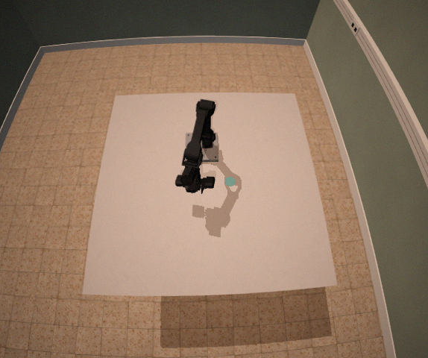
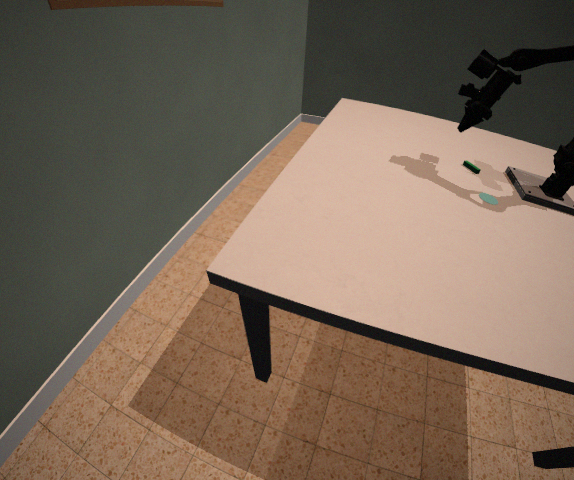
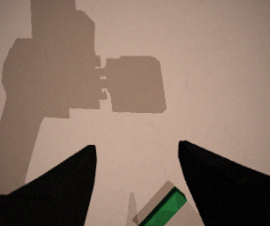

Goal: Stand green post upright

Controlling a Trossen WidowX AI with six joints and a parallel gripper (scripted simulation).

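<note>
The green post lies 14 cm below my hand, 8 cm behind it and 1 cm to the left of it. Also, from my hand: cyan circle 19 cm to the left, 15 cm below, 10 cm behind.
</note>
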